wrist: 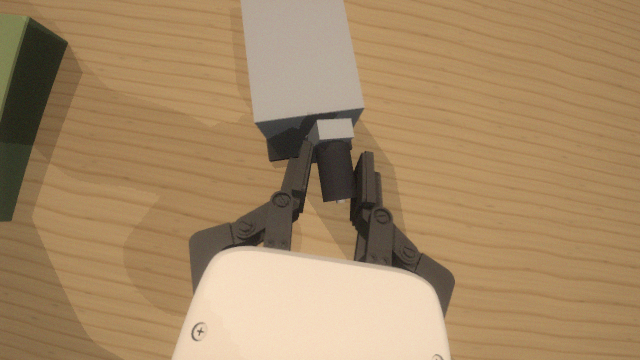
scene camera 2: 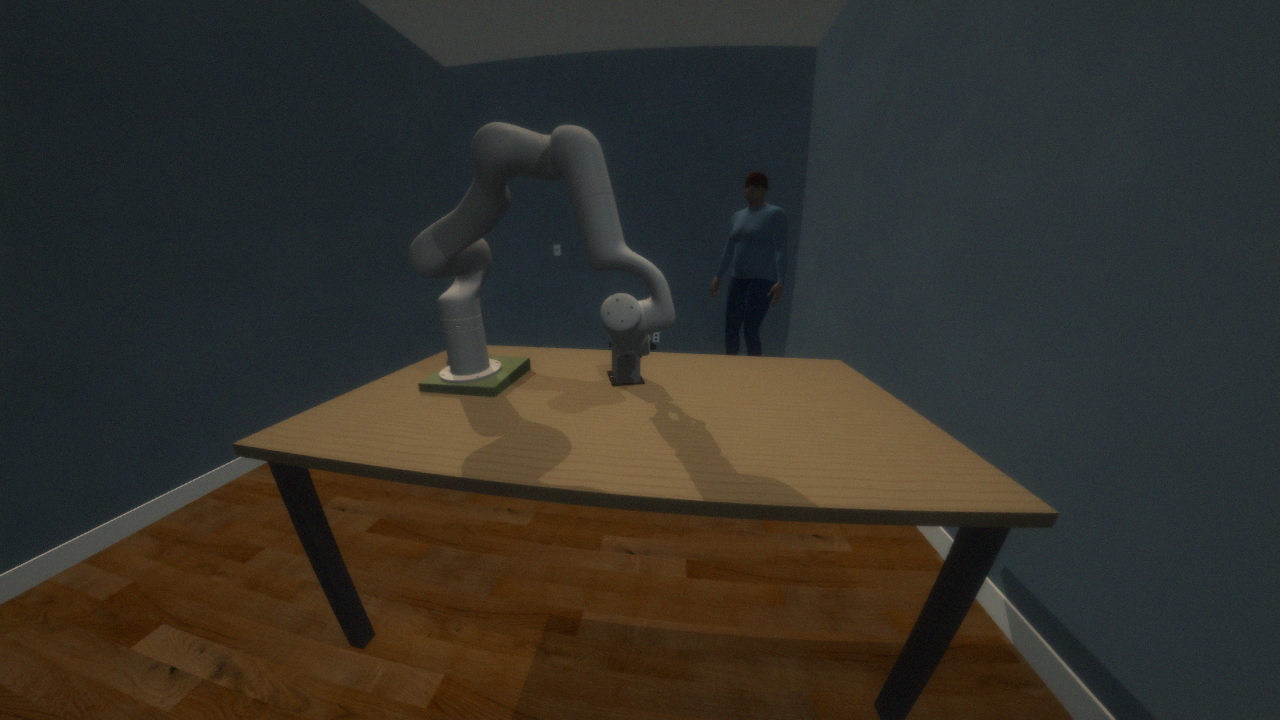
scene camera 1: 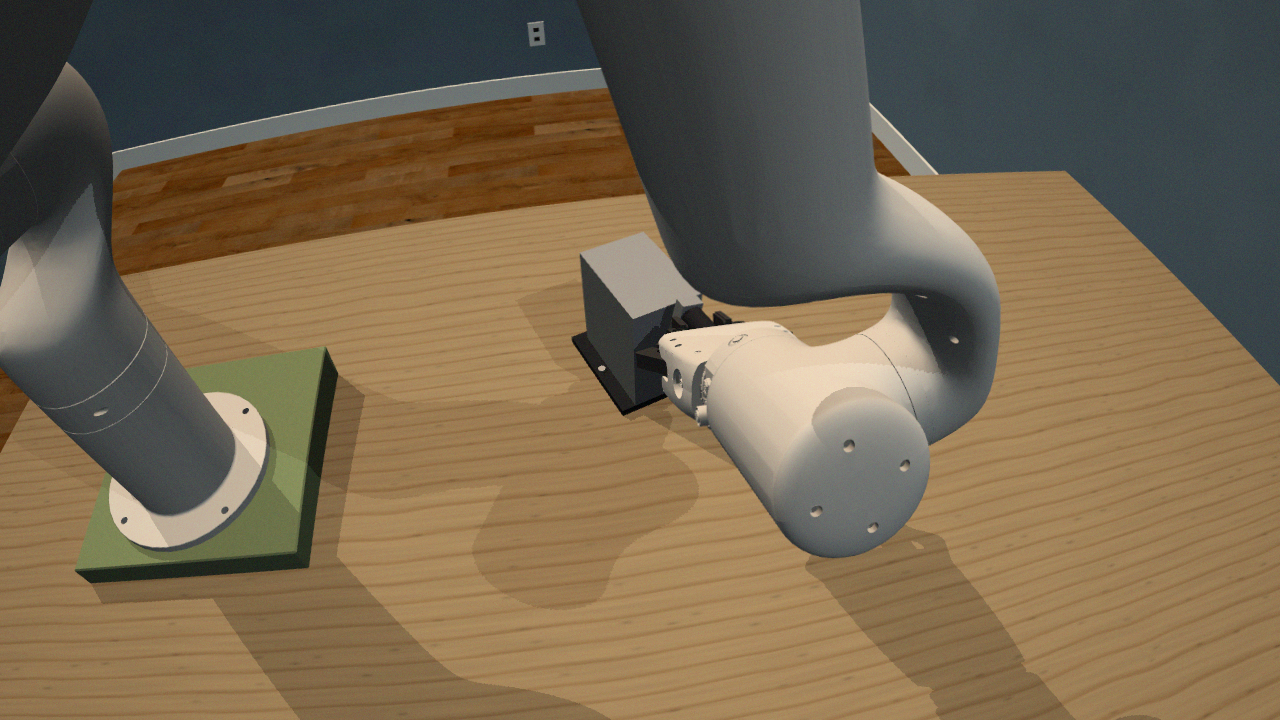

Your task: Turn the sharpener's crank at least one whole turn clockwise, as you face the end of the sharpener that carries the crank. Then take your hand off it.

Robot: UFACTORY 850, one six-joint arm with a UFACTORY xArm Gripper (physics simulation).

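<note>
The grey box-shaped sharpener stands upright on its black base. Its crank is on the end facing my gripper. The crank's black handle sticks out near the top, from a light grey crank arm. My gripper is partly open, with the handle between its two black fingers. In the wrist view a narrow strip of table shows between the left finger and the handle. The right finger is very near the handle; whether it touches is unclear. In scene camera 2 the wrist hides the crank.
The arm's base stands on a green block to the left of the sharpener on the wooden table. The forearm hangs close beside the sharpener. A person stands beyond the table's far edge.
</note>
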